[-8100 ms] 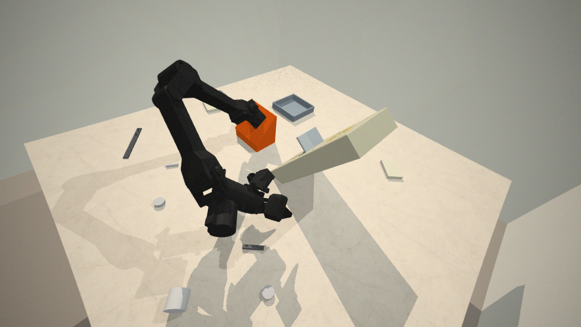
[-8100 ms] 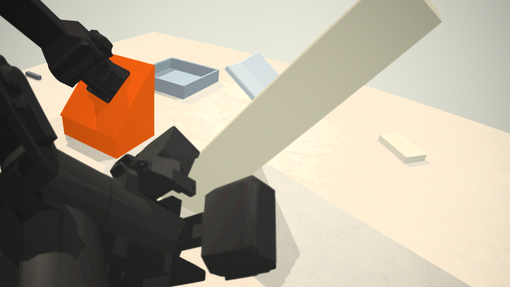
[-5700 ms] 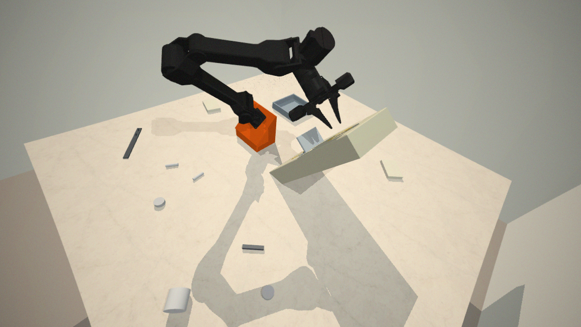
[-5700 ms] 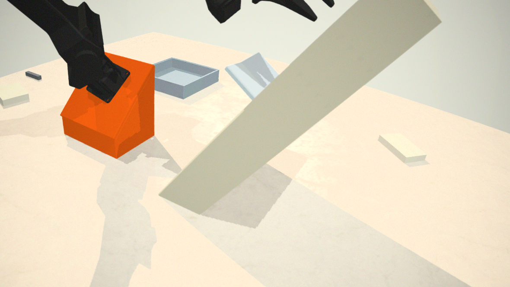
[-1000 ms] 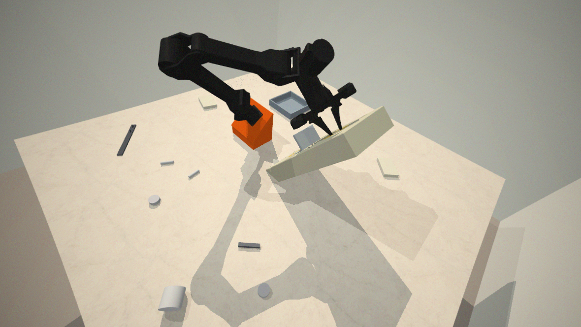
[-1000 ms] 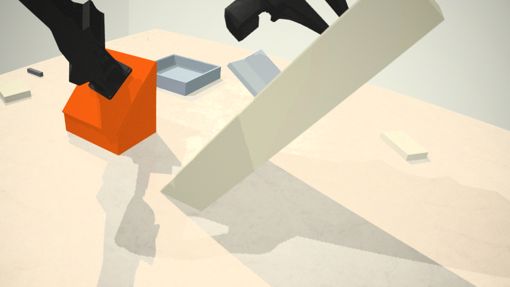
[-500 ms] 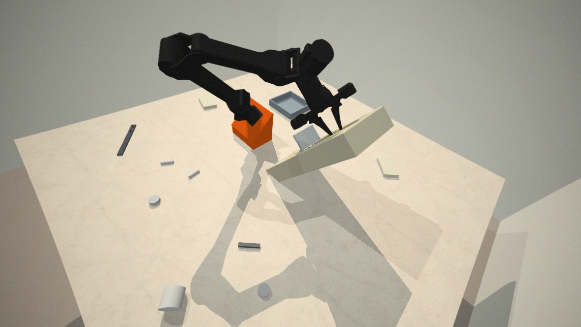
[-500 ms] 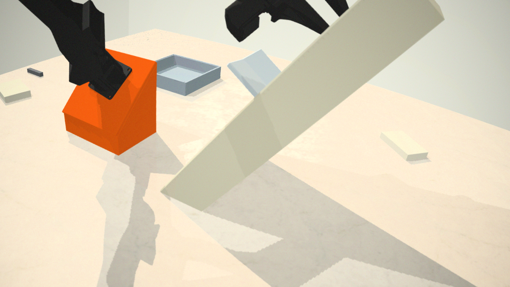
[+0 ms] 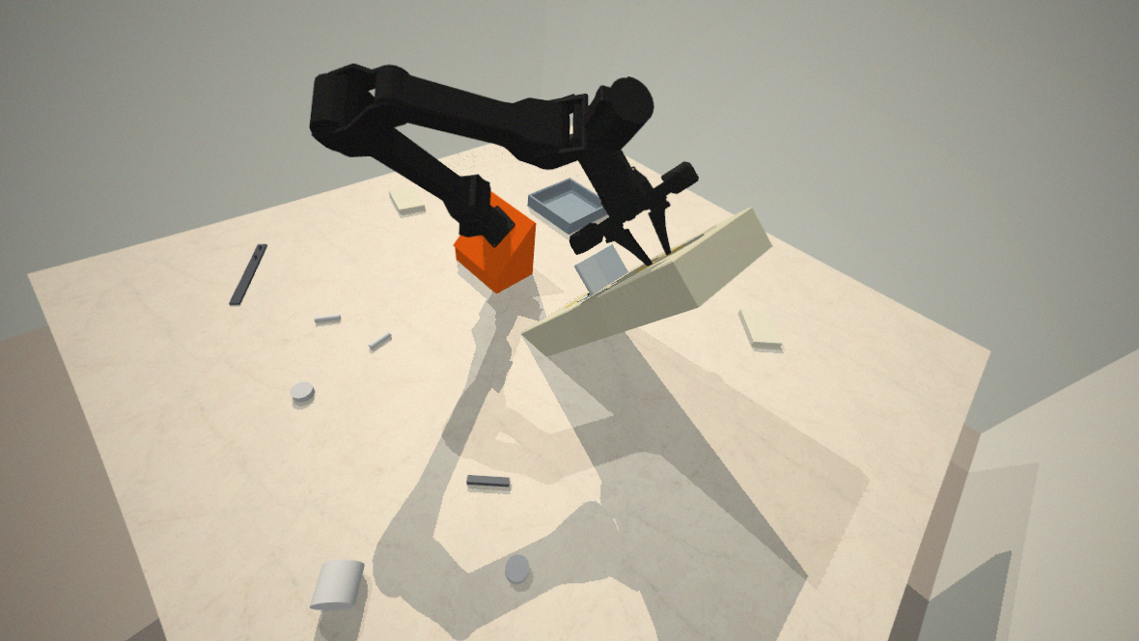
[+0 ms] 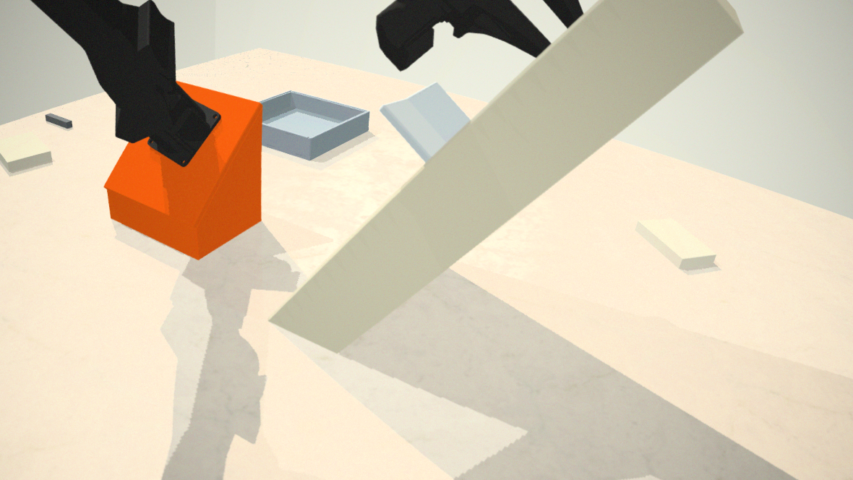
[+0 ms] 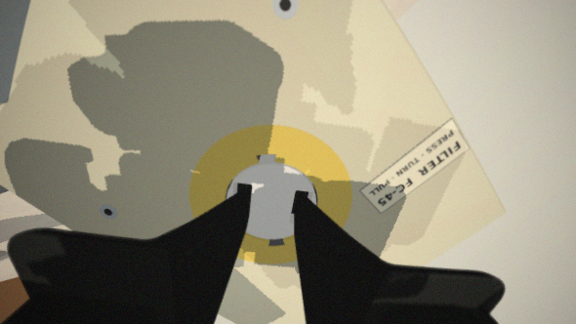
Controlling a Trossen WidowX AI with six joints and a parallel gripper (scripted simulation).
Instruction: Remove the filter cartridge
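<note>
The filter cartridge is 1 cm ahead of my gripper tip and 1 cm below it. From my gripper tip the other things lie so: grey tray (46 cm behind, 24 cm to the left, 24 cm below); then cream service panel (4 cm behind, 8 cm below).
</note>
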